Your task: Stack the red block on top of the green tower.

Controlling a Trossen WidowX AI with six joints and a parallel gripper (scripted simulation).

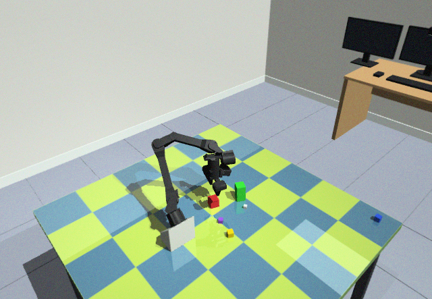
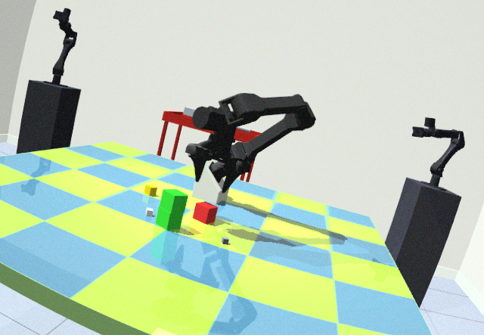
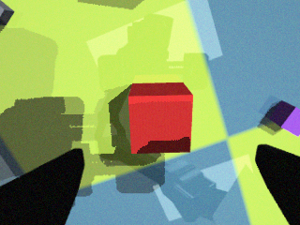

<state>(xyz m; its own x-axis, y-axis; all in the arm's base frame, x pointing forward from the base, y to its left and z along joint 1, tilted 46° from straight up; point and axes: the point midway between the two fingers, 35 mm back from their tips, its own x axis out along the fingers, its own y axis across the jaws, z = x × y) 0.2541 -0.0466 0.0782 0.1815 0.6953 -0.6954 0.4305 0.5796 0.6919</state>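
My gripper tip is now 80 mm above the red block. The rest, counted from my gripper tip: grey block: 130 mm ahead, 90 mm below, 80 mm to the left; white block: 130 mm to the right, 90 mm below, 90 mm ahead; purple block: 100 mm to the right, 90 mm below, 70 mm behind.
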